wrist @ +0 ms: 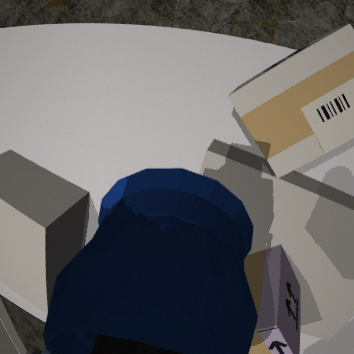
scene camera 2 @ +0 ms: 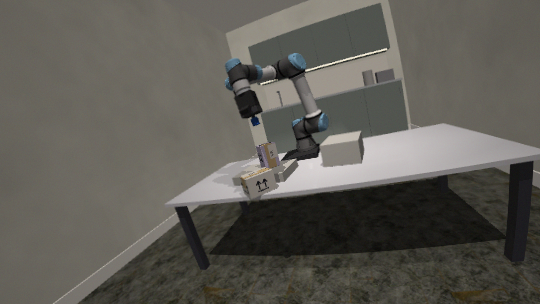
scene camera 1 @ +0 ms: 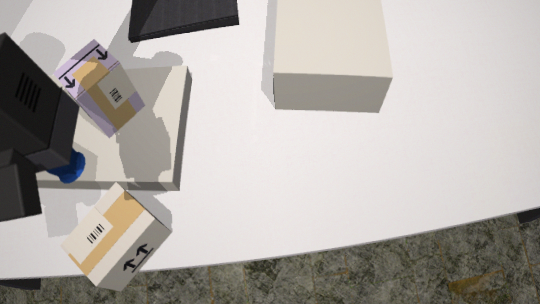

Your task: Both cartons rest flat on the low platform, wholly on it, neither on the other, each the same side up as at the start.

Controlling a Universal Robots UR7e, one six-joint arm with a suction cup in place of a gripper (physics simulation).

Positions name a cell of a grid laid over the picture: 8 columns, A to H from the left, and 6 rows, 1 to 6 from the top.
Scene:
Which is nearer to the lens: the brown carton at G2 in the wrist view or the low platform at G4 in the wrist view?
The brown carton.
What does the brown carton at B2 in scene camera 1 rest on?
A low platform.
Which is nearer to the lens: the low platform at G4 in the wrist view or the tall block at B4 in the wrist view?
The low platform.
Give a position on my suction cup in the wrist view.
D5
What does the tall block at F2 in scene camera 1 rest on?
The table.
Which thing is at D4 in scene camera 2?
A brown carton.

